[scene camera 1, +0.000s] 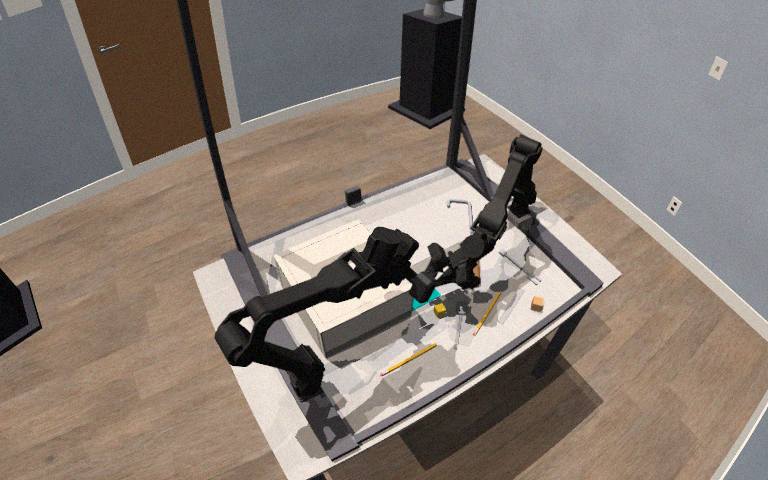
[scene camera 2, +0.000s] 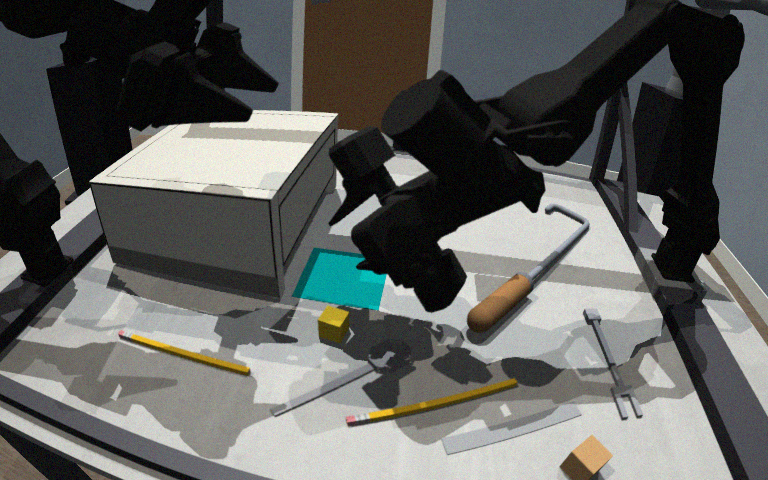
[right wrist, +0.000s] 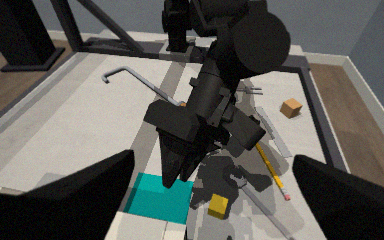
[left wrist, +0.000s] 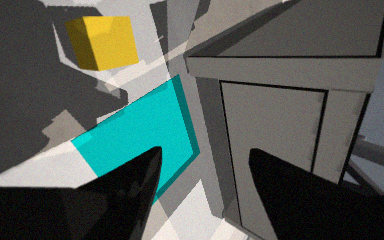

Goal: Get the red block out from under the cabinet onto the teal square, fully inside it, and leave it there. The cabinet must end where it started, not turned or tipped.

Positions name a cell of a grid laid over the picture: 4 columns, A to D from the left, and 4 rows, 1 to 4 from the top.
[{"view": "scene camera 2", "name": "my left gripper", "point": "B3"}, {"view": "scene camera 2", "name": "my right gripper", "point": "B1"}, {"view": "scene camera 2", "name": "metal wrench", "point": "D3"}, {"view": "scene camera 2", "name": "yellow cube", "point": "B3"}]
